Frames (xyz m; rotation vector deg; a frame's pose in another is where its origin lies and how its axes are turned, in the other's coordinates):
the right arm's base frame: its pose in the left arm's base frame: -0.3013 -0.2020 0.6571 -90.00 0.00 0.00
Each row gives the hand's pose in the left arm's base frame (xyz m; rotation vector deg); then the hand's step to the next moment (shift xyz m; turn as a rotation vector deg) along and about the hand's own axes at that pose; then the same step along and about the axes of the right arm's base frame.
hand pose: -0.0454 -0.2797 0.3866 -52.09 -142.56 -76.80
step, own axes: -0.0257 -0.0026 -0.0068 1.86 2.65 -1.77
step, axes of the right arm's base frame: 0.0181 0.0086 -0.0176 -0.16 -3.66 0.46
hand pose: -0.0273 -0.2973 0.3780 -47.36 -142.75 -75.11
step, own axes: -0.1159 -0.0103 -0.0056 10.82 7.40 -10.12
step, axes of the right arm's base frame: 0.0890 0.0530 -0.0533 -5.46 -15.62 -0.74
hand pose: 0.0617 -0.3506 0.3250 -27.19 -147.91 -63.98
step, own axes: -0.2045 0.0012 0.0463 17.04 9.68 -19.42
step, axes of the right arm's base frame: 0.1794 0.1086 -0.0024 -8.94 -25.61 -5.02
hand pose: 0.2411 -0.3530 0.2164 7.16 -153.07 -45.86
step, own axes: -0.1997 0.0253 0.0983 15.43 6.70 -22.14
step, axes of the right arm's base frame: 0.1525 0.1234 0.1082 -6.52 -25.61 -8.63
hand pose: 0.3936 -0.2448 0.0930 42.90 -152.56 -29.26
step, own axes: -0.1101 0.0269 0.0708 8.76 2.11 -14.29
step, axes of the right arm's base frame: 0.0491 0.0745 0.0995 -2.28 -15.35 -6.68
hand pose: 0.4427 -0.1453 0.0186 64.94 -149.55 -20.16
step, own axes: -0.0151 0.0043 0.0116 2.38 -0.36 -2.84
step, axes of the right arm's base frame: 0.0030 0.0117 0.0153 -0.35 -2.89 -2.32
